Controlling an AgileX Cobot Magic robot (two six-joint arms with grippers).
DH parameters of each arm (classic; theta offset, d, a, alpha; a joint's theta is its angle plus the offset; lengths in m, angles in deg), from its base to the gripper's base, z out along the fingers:
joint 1: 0 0.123 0 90
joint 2: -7.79 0 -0.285 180
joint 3: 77.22 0 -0.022 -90
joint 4: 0 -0.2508 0 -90
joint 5: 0 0 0.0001 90
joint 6: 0 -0.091 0 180
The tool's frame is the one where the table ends.
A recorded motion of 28 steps. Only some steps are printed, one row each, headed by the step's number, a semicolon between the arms.
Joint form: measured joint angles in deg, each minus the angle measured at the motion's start. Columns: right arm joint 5, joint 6, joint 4, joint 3, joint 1, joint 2; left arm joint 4, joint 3, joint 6, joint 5, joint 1, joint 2.
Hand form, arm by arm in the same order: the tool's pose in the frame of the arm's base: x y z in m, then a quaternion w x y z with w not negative. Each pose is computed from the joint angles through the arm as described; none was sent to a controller.
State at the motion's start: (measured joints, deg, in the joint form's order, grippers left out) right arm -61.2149 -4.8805 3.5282 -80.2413 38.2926 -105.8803; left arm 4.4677 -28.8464 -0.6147 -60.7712 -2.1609 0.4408
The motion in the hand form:
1: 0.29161 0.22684 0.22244 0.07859 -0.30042 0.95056 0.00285; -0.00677 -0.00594 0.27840 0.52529 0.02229 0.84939 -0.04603
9: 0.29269 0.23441 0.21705 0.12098 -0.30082 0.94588 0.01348; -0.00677 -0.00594 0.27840 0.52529 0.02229 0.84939 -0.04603
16: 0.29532 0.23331 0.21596 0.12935 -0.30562 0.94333 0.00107; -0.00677 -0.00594 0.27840 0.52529 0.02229 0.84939 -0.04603
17: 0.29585 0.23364 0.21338 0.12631 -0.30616 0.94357 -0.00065; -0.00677 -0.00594 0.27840 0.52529 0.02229 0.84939 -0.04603
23: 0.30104 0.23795 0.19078 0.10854 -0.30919 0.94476 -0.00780; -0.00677 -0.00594 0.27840 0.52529 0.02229 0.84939 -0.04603
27: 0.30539 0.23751 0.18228 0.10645 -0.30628 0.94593 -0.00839; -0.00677 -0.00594 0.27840 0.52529 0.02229 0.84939 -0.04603
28: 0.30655 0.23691 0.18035 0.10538 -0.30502 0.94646 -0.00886; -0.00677 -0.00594 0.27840 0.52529 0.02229 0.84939 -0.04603
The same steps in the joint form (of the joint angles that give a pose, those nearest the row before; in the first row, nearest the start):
1: 1.24 -0.11 -0.15 0.83 0.31 -0.05; 0.00 0.00 0.00 0.00 0.00 0.00
9: 7.80 -1.76 1.11 2.49 1.30 -0.05; 0.00 0.00 0.00 0.00 0.00 0.00
16: 8.35 -2.20 3.15 2.49 1.30 -0.28; 0.00 0.00 0.00 0.00 0.00 0.00
17: 8.35 -2.20 3.21 2.49 1.30 -0.68; 0.00 0.00 0.00 0.00 0.00 0.00
23: 9.60 -2.20 3.32 2.49 1.30 -4.15; 0.00 0.00 0.00 0.00 0.00 0.00
27: 10.69 -2.20 3.32 2.49 0.82 -5.46; 0.00 0.00 0.00 0.00 0.00 0.00
28: 10.86 -2.20 3.32 2.49 0.64 -5.75; 0.00 0.00 0.00 0.00 0.00 0.00

